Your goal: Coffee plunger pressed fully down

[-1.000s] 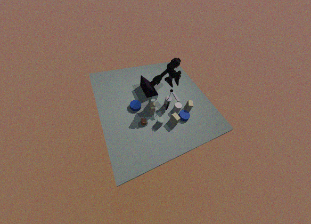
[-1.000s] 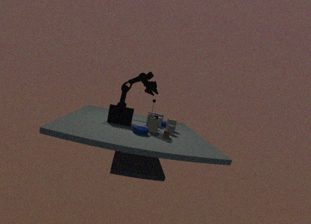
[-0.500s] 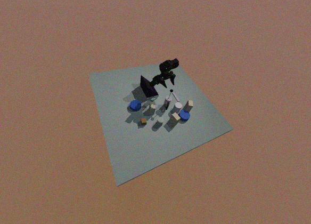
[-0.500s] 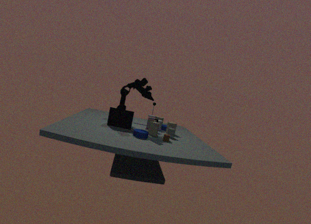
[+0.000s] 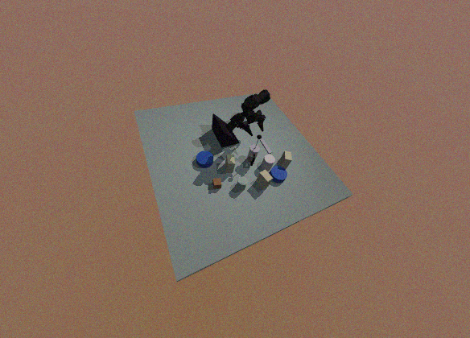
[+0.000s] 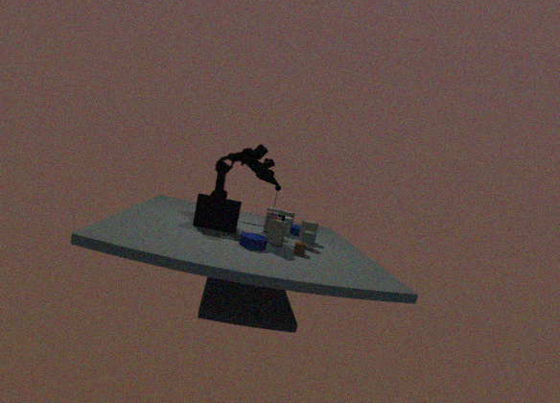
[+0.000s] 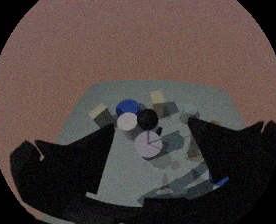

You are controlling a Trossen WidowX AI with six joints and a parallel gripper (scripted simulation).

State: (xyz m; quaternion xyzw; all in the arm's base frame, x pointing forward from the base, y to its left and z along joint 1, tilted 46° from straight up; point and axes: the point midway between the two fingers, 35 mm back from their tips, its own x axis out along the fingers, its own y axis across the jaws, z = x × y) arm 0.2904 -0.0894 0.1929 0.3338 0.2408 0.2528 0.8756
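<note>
Now: gripper tip 3 cm short of the coffee press and 14 cm above it. Also, from my gripper tip: orange cube 17 cm ahead, 30 cm to the right, 25 cm below.
</note>
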